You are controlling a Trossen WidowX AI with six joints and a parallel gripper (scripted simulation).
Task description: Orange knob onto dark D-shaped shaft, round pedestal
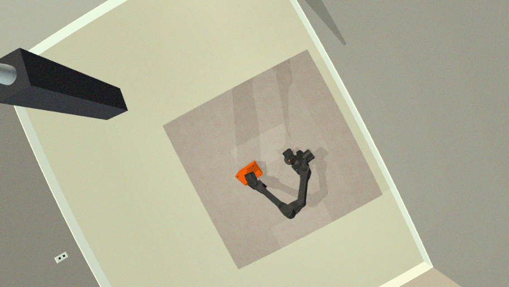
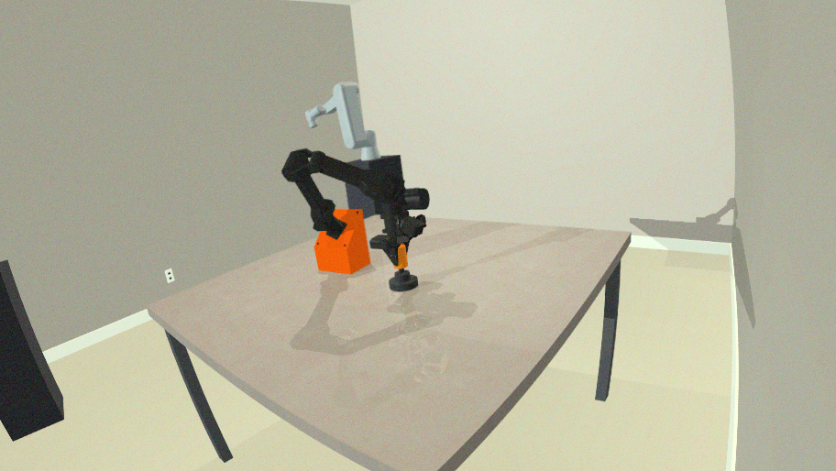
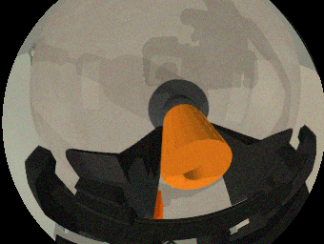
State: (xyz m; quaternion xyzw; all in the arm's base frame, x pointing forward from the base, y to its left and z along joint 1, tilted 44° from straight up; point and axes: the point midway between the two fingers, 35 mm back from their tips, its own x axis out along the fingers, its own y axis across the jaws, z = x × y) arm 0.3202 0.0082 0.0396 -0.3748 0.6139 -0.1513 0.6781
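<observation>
My gripper tip is now 2 cm below the orange knob. From my gripper tip the other things lie so: dark round pedestal: 4 cm below.
</observation>
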